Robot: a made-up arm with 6 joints. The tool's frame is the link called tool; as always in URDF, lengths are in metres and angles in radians.
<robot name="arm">
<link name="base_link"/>
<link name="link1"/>
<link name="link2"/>
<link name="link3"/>
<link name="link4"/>
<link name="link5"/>
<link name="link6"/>
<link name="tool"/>
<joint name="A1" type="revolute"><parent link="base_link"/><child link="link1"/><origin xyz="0.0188 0.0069 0.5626" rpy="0.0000 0.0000 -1.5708"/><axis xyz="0 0 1"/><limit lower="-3.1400" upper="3.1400" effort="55" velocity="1.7"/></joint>
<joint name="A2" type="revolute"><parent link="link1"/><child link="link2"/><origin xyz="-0.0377 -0.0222 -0.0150" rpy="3.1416 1.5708 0.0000"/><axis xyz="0 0 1"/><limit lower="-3.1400" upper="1.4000" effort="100" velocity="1.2"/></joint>
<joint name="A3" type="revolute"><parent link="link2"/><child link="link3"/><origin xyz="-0.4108 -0.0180 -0.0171" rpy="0.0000 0.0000 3.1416"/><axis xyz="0 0 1"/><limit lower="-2.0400" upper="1.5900" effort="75" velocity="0.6"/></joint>
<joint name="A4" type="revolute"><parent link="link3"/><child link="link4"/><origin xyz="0.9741 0.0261 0.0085" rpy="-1.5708 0.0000 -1.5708"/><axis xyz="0 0 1"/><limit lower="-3.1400" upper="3.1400" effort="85" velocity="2.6"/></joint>
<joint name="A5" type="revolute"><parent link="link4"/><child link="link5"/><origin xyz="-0.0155 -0.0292 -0.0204" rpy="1.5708 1.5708 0.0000"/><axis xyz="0 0 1"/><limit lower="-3.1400" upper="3.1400" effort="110" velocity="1.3"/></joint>
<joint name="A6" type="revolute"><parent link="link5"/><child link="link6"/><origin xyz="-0.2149 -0.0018 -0.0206" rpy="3.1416 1.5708 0.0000"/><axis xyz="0 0 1"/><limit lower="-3.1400" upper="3.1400" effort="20" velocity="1.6"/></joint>
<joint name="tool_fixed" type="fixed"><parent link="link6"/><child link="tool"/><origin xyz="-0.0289 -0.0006 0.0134" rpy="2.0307 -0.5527 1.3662"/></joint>
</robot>
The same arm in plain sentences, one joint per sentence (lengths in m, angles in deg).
The arm has six revolute joints in a row. What follows holds with every joint at zero, and every direction is one of the base frame's.
The first joint is mounted 0.0188 m along +x and 0.0069 m along +y and 0.5626 m along +z from the base frame's origin and turns about +z, from -179.91 to 179.91 deg.
The second joint is mounted 0.0222 m along -x and 0.0377 m along +y and 0.015 m along -z from the first joint and turns about +y, from -179.91 to 80.21 deg.
The third joint is mounted 0.018 m along +x and 0.0171 m along -y and 0.4108 m along +z from the second joint and turns about +y, from -116.88 to 91.1 deg.
The fourth joint is mounted 0.0261 m along +x and 0.0085 m along +y and 0.9741 m along +z from the third joint and turns about +z, from -179.91 to 179.91 deg.
The fifth joint is mounted 0.0155 m along +x and 0.0292 m along +y and 0.0204 m along -z from the fourth joint and turns about +y, from -179.91 to 179.91 deg.
The sixth joint is mounted 0.0018 m along +x and 0.0206 m along -y and 0.2149 m along +z from the fifth joint and turns about +z, from -179.91 to 179.91 deg.
The tool frame, which is the frame that the pose is given for, is mounted 0.0006 m along -x and 0.0289 m along +y and 0.0134 m along +z from the sixth joint; its axes are the base frame's turned by roll 116.35, pitch -31.67 and yaw -11.72 deg (as in URDF: about the fixed x, then y, then z).

